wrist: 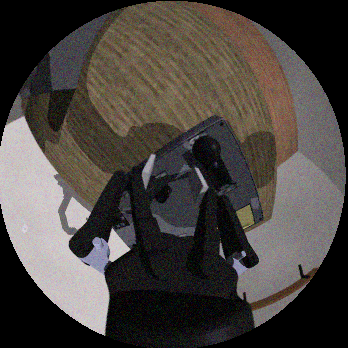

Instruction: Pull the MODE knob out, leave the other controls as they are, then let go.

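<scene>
A dark grey control panel point(241, 182) lies on the wooden surface. A small round black knob point(161, 193) stands on it, between the two fingers in this view; its label is not readable, so I cannot confirm that it is the MODE knob. A larger black ball-topped control point(206, 147) stands on the panel beside and beyond the right fingertip. My gripper point(172, 167) is partly open, with a pale pad on each fingertip, over the panel. Nothing is held between the fingers. The fingers and shadows hide the panel's near left part.
The wood-grain surface point(175, 75) stretches beyond the panel, with an orange-brown strip point(272, 95) at its right. A yellow label point(245, 216) is at the panel's right corner. A curved brown bar point(282, 296) shows at the lower right.
</scene>
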